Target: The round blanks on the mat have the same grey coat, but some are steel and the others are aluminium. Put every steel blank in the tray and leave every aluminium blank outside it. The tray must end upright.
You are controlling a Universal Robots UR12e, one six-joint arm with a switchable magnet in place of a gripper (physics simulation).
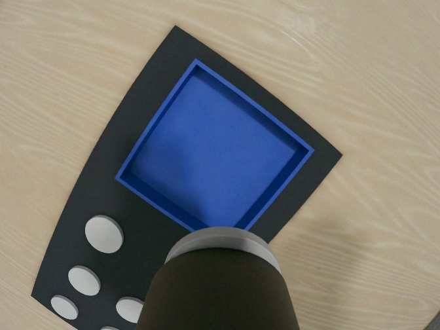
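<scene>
My magnet [223, 257] reaches in from the bottom edge, with a grey round blank [220, 235] held on its tip. The blank's rim shows around the tip, over the tray's near corner, which it hides. The blue square tray [215, 145] stands upright on the dark mat [127, 107], and no blank shows on the visible part of its floor. Grey blanks lie on the mat at the lower left: a large-looking one [104, 234], another [84, 280], a third near the mat's edge [64, 307], and one [129, 309] partly hidden by the magnet. Steel and aluminium look alike.
A sliver of another blank [110, 328] shows at the bottom edge. The tray's raised walls stand all round its floor. The pale wooden table [370, 100] surrounds the mat, and a dark grey strip [434, 321] shows at the lower right corner.
</scene>
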